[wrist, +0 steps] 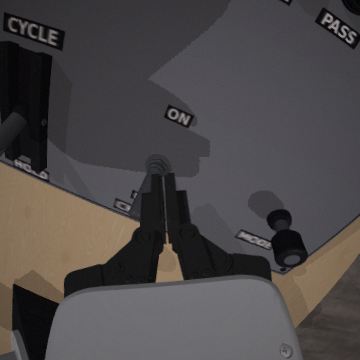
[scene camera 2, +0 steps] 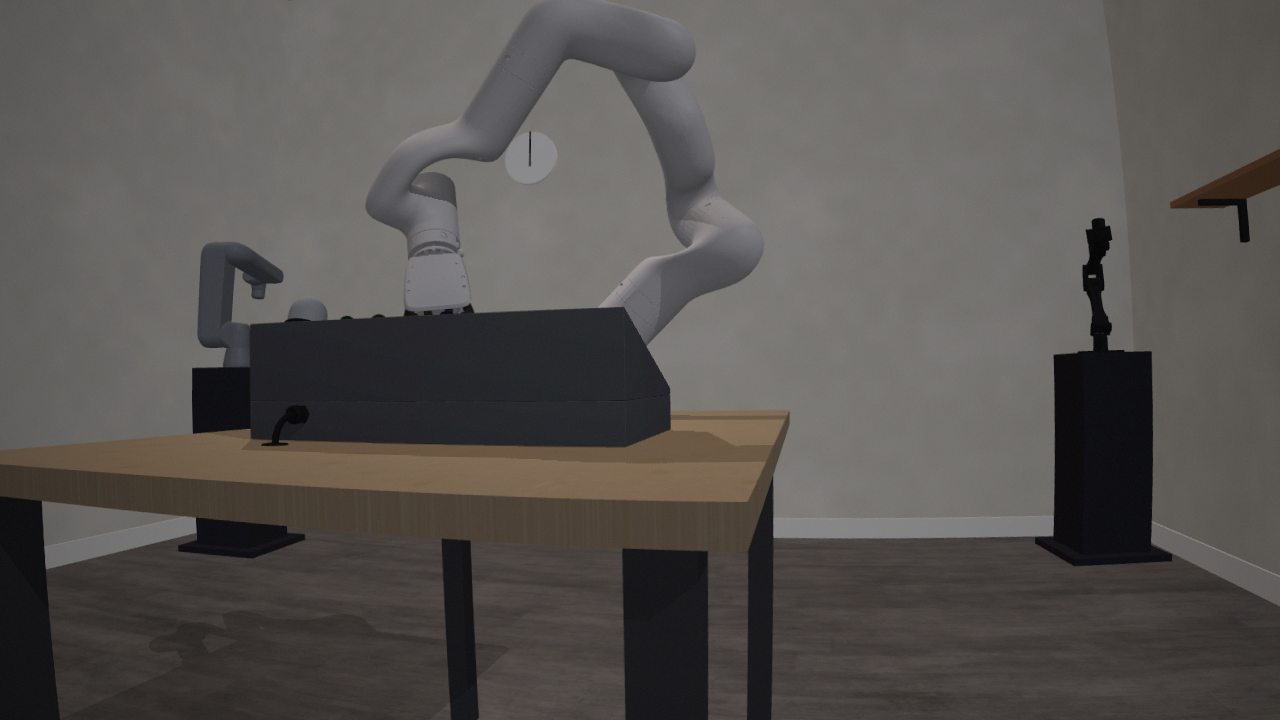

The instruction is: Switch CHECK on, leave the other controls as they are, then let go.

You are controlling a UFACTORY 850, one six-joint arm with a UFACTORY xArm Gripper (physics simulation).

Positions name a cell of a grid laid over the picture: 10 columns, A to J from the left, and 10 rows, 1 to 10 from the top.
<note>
I see my gripper (wrist: E6) and a black mode knob (wrist: I7).
</note>
